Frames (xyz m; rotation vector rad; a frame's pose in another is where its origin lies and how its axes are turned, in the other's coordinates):
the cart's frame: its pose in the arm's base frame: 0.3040 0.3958 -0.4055 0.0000 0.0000 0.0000
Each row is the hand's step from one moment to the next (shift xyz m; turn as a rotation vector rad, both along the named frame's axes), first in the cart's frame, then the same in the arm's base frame.
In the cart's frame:
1: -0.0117 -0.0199 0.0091 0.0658 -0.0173 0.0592
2: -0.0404 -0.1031 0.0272 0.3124 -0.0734 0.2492
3: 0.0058 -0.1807 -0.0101 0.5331 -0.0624 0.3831
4: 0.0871 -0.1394 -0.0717 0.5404 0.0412 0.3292
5: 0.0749 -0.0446 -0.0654 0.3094 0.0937 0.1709
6: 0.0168 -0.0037 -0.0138 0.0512 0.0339 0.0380
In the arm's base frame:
1: -0.0117 -0.0199 0.0091 0.0658 -0.0173 0.0592
2: -0.0404 -0.1031 0.0272 0.3124 -0.0734 0.2492
3: 0.0058 -0.1807 -0.0101 0.5331 -0.0624 0.3831
4: 0.0871 -0.1394 -0.0717 0.5404 0.0412 0.3292
5: 0.0749 -0.0446 -0.0654 0.3094 0.0937 0.1709
6: 0.0168 -0.0037 -0.0138 0.0512 0.0339 0.0380

